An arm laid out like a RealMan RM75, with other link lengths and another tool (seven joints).
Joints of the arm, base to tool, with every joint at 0 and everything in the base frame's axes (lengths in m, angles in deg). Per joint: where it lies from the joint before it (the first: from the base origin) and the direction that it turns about. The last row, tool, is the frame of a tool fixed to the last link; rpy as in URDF.
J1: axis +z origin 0 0 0.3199
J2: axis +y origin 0 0 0
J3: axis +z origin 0 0 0.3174
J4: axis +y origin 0 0 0
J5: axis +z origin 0 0 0.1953
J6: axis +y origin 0 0 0
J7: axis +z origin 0 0 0.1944
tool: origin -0.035 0.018 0.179 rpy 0 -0.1 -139.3
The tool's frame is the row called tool.
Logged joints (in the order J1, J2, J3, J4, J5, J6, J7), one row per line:
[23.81 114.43 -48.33 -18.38 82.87 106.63 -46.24]
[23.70 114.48 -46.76 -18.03 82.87 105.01 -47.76]
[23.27 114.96 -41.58 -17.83 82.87 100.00 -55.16]
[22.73 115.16 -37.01 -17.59 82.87 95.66 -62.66]
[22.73 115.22 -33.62 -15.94 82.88 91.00 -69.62]
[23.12 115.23 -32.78 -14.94 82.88 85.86 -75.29]
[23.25 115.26 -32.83 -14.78 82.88 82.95 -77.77]
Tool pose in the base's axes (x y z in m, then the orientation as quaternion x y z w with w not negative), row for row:
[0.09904 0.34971 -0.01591 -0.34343 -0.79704 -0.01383 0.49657]
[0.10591 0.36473 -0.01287 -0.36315 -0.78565 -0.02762 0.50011]
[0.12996 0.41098 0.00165 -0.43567 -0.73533 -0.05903 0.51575]
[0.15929 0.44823 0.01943 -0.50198 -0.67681 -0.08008 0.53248]
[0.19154 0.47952 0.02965 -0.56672 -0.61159 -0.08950 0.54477]
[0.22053 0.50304 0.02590 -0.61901 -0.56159 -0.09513 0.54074]
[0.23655 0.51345 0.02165 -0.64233 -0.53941 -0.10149 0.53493]
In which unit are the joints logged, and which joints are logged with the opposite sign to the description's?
The joints are logged in degrees. Opposite sign: J5, J6, J7.
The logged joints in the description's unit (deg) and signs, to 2 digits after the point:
[23.81 114.43 -48.33 -18.38 -82.87 -106.63 46.24]
[23.70 114.48 -46.76 -18.03 -82.87 -105.01 47.76]
[23.27 114.96 -41.58 -17.83 -82.87 -100.00 55.16]
[22.73 115.16 -37.01 -17.59 -82.87 -95.66 62.66]
[22.73 115.22 -33.62 -15.94 -82.88 -91.00 69.62]
[23.12 115.23 -32.78 -14.94 -82.88 -85.86 75.29]
[23.25 115.26 -32.83 -14.78 -82.88 -82.95 77.77]

